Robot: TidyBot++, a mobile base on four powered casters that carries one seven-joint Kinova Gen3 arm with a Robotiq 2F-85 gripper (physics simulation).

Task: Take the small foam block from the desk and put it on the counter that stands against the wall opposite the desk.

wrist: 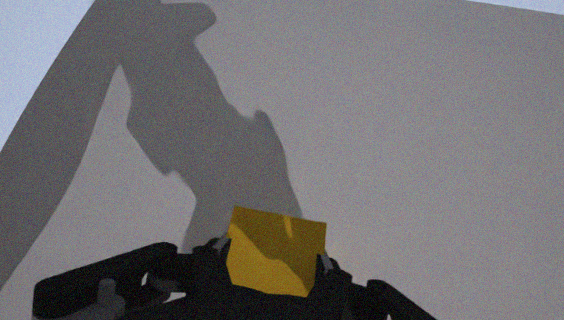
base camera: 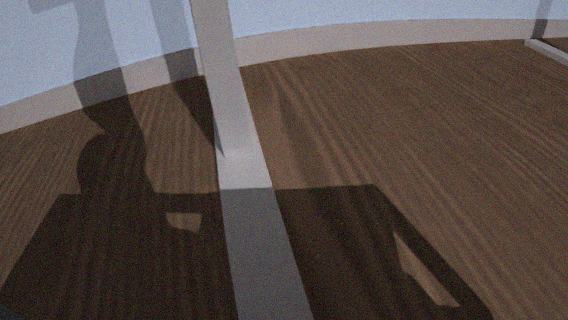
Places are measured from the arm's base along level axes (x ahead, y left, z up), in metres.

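Pixels of known places: gripper, between the fingertips: (wrist: 272, 255).
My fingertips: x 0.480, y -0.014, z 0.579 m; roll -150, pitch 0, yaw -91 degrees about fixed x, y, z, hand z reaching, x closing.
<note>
Behind a point stands the place of what it marks.
The small foam block (wrist: 275, 255) @(x 0.476, y -0.016, z 0.599 m) is yellow and shows at the bottom middle of the wrist view, with a shadow across its upper part. My gripper (wrist: 272, 255) @(x 0.480, y -0.014, z 0.579 m) is shut on it, one black finger against its left side and one against its right side. The block is at the grey desk top (wrist: 425, 125) @(x 0.648, y -0.166, z 0.554 m); whether it touches the top cannot be told. The gripper and the block do not show in the base camera view. The counter shows in neither view.
In the base camera view a pale desk leg and foot bar (base camera: 245, 170) stand close in front, with brown wooden floor (base camera: 400, 130) @(x 0.587, y -0.192, z -0.396 m) around them. A blue wall (base camera: 375, 9) @(x 1.079, y -0.255, z -0.267 m) with a pale skirting board (base camera: 350, 40) @(x 1.041, y -0.166, z -0.363 m) is behind. Another pale floor bar (base camera: 552, 51) lies at the far right.
</note>
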